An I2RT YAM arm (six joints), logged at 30 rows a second.
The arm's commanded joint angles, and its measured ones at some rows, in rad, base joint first. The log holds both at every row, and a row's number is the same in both.
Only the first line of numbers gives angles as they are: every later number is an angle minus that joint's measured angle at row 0.
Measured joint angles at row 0:
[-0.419 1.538 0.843 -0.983 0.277 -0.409]
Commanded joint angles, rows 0 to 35:
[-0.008 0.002 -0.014 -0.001 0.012 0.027]
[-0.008 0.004 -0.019 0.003 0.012 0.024]
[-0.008 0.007 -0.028 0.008 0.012 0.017]
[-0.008 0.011 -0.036 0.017 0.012 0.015]
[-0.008 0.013 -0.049 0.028 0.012 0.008]
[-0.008 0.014 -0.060 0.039 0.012 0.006]
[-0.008 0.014 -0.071 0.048 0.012 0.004]
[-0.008 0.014 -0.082 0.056 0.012 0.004]
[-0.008 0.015 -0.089 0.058 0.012 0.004]
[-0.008 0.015 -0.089 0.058 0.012 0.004]
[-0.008 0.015 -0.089 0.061 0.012 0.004]
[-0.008 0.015 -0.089 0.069 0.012 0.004]
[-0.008 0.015 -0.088 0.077 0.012 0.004]
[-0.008 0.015 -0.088 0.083 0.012 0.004]
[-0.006 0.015 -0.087 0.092 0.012 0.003]
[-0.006 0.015 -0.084 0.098 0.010 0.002]
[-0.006 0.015 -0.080 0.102 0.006 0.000]
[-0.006 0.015 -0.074 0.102 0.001 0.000]
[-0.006 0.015 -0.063 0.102 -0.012 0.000]
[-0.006 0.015 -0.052 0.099 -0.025 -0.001]
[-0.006 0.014 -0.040 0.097 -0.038 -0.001]
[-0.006 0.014 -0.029 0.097 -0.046 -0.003]
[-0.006 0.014 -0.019 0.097 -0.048 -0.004]
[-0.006 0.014 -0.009 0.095 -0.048 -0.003]
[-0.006 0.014 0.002 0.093 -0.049 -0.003]
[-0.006 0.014 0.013 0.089 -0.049 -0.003]
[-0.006 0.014 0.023 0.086 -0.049 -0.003]
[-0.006 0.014 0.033 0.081 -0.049 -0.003]
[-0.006 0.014 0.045 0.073 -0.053 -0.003]
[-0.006 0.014 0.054 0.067 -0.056 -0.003]
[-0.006 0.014 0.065 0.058 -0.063 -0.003]
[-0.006 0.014 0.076 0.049 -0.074 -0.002]
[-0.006 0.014 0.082 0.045 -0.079 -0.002]
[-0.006 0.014 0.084 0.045 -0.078 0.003]
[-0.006 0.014 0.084 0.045 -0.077 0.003]
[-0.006 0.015 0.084 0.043 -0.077 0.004]
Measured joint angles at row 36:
[0.000 0.005 0.058 0.051 -0.054 -0.006]
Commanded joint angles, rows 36 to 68:
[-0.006 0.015 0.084 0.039 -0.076 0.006]
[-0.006 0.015 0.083 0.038 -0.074 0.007]
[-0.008 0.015 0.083 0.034 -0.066 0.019]
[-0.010 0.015 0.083 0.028 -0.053 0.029]
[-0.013 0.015 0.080 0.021 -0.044 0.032]
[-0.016 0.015 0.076 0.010 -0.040 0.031]
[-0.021 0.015 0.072 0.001 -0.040 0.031]
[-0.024 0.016 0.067 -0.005 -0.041 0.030]
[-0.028 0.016 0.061 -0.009 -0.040 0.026]
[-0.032 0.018 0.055 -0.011 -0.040 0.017]
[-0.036 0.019 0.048 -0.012 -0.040 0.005]
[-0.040 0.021 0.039 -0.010 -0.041 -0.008]
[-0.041 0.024 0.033 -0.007 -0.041 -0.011]
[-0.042 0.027 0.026 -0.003 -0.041 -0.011]
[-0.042 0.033 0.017 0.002 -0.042 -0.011]
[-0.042 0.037 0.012 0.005 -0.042 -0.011]
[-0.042 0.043 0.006 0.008 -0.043 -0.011]
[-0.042 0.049 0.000 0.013 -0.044 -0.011]
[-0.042 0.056 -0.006 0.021 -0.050 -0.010]
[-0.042 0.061 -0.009 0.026 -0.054 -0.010]
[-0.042 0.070 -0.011 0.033 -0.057 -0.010]
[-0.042 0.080 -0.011 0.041 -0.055 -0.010]
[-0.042 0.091 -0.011 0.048 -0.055 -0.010]
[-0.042 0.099 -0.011 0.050 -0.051 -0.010]
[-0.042 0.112 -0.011 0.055 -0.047 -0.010]
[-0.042 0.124 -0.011 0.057 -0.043 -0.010]
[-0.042 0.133 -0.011 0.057 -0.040 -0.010]
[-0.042 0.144 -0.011 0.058 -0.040 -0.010]
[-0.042 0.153 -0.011 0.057 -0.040 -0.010]
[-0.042 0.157 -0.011 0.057 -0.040 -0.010]
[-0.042 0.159 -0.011 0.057 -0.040 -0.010]
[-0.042 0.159 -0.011 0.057 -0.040 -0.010]
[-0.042 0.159 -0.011 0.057 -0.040 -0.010]
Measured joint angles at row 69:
[-0.038 0.128 0.001 0.045 -0.042 -0.012]
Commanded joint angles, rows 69 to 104:
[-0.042 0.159 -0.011 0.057 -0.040 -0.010]
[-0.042 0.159 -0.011 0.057 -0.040 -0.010]
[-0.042 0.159 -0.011 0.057 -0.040 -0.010]
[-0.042 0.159 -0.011 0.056 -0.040 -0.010]
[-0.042 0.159 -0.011 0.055 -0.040 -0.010]
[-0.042 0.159 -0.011 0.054 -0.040 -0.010]
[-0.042 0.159 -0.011 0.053 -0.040 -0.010]
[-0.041 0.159 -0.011 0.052 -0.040 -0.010]
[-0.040 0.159 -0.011 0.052 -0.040 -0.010]
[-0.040 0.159 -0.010 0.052 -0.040 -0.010]
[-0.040 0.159 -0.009 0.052 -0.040 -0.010]
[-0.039 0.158 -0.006 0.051 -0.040 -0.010]
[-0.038 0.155 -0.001 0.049 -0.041 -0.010]
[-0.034 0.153 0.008 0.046 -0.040 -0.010]
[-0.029 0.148 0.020 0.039 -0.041 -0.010]
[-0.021 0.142 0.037 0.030 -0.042 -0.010]
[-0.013 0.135 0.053 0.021 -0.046 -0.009]
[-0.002 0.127 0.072 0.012 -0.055 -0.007]
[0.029 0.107 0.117 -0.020 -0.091 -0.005]
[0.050 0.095 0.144 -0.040 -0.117 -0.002]
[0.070 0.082 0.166 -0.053 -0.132 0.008]
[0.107 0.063 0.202 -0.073 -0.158 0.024]
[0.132 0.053 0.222 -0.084 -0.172 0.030]
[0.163 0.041 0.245 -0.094 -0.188 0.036]
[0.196 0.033 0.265 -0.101 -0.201 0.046]
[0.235 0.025 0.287 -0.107 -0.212 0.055]
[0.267 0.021 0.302 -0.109 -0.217 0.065]
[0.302 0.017 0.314 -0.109 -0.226 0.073]
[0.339 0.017 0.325 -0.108 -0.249 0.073]
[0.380 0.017 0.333 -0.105 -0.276 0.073]
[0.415 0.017 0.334 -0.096 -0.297 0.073]
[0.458 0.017 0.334 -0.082 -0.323 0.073]
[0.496 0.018 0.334 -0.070 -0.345 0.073]
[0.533 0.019 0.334 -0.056 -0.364 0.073]
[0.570 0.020 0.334 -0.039 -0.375 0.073]
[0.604 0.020 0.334 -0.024 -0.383 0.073]
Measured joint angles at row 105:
[0.521 0.031 0.322 -0.045 -0.291 0.049]
